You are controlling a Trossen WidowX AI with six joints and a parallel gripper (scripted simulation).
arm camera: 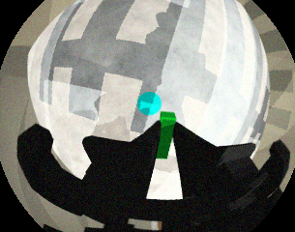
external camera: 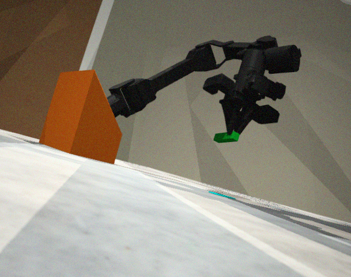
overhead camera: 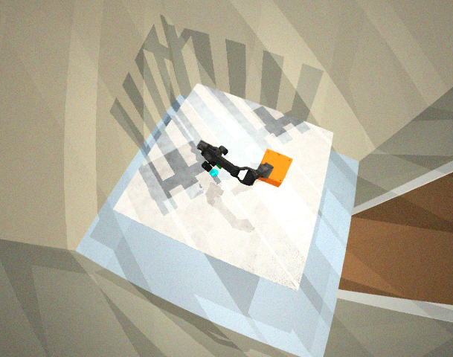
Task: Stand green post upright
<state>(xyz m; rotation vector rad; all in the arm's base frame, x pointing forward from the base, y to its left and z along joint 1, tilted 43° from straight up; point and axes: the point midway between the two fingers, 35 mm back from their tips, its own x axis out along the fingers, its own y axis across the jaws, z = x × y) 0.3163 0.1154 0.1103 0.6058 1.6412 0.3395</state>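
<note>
My gripper tip is 10 mm to the right of the cyan circle and 130 mm above it. The rest, counted from my gripper tip: green post (20 mm behind).
</note>
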